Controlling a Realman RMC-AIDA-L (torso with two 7-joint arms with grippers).
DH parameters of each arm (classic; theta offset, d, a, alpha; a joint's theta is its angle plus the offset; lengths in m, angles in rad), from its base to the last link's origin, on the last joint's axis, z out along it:
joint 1: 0 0.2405 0 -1.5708
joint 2: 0 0 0 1.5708
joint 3: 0 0.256 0 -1.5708
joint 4: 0 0 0 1.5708
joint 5: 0 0.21 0 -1.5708
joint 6: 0 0 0 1.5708
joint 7: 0 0.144 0 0
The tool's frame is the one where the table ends.
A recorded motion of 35 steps. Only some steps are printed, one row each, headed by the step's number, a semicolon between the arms.
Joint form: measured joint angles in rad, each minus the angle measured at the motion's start. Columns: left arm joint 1, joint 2, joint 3, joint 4, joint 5, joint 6, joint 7; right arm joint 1, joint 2, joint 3, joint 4, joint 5, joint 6, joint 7.
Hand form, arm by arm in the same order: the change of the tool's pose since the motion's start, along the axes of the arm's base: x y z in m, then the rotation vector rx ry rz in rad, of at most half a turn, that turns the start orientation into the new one. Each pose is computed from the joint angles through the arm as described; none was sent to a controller.
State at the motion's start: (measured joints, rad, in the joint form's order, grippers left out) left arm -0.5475 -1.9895 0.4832 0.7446 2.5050 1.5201 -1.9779; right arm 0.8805 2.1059 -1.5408 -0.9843 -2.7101 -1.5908 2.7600
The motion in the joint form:
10: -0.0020 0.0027 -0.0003 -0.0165 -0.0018 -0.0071 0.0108; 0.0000 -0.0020 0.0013 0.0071 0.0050 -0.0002 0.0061
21: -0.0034 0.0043 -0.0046 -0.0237 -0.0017 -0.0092 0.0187; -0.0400 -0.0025 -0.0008 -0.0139 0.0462 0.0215 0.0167
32: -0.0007 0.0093 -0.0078 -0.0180 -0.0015 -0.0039 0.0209; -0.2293 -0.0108 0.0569 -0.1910 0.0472 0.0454 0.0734
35: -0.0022 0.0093 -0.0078 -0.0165 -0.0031 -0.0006 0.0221; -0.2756 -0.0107 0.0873 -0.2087 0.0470 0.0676 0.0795
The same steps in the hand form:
10: -0.0007 0.0000 -0.0020 -0.0024 -0.0021 -0.0042; 0.0015 -0.0003 0.0001 0.0020 0.0014 -0.0128
21: -0.0011 0.0001 -0.0023 -0.0015 -0.0035 -0.0078; 0.0060 -0.0050 -0.0030 0.0174 0.0538 -0.0399
32: -0.0023 -0.0002 0.0013 0.0028 0.0007 -0.0092; 0.0346 -0.0154 0.0193 0.1836 0.1473 -0.1346
35: -0.0013 0.0002 0.0015 0.0021 -0.0010 -0.0135; 0.0469 -0.0177 0.0248 0.2354 0.1724 -0.1727

